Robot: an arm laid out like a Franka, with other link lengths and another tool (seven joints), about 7 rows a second.
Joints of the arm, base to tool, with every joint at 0 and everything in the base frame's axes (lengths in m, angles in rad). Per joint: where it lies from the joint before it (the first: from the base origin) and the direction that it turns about. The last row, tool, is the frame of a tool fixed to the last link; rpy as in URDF.
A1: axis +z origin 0 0 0.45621
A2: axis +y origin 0 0 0
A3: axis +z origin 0 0 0.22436
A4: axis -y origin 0.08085 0 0
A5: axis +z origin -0.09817 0 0.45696
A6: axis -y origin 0 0 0
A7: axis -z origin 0.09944 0 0
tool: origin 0.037 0.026 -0.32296 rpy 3.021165 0 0.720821
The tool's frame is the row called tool.
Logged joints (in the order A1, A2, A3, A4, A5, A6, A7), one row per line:
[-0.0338, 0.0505, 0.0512, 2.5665, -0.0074, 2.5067, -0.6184]
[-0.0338, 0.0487, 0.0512, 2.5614, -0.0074, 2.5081, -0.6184]
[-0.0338, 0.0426, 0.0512, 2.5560, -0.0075, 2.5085, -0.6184]
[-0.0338, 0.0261, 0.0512, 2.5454, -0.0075, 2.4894, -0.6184]
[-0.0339, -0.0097, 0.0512, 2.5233, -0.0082, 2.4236, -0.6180]
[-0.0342, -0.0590, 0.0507, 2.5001, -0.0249, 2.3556, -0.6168]
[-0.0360, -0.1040, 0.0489, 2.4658, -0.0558, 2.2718, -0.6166]
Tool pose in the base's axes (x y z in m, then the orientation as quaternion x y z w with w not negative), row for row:
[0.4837, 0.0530, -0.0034, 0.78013, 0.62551, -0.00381, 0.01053]
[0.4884, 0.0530, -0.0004, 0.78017, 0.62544, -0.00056, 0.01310]
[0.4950, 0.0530, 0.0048, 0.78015, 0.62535, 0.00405, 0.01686]
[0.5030, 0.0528, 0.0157, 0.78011, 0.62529, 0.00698, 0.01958]
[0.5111, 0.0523, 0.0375, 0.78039, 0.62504, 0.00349, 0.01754]
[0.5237, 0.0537, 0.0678, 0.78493, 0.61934, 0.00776, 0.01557]
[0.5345, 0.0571, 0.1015, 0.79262, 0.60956, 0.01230, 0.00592]
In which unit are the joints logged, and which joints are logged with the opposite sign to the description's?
The joints are logged in radians. Opposite sign: A4, A5.
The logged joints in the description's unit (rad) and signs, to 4 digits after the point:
[-0.0338, 0.0505, 0.0512, -2.5665, 0.0074, 2.5067, -0.6184]
[-0.0338, 0.0487, 0.0512, -2.5614, 0.0074, 2.5081, -0.6184]
[-0.0338, 0.0426, 0.0512, -2.5560, 0.0075, 2.5085, -0.6184]
[-0.0338, 0.0261, 0.0512, -2.5454, 0.0075, 2.4894, -0.6184]
[-0.0339, -0.0097, 0.0512, -2.5233, 0.0082, 2.4236, -0.6180]
[-0.0342, -0.0590, 0.0507, -2.5001, 0.0249, 2.3556, -0.6168]
[-0.0360, -0.1040, 0.0489, -2.4658, 0.0558, 2.2718, -0.6166]

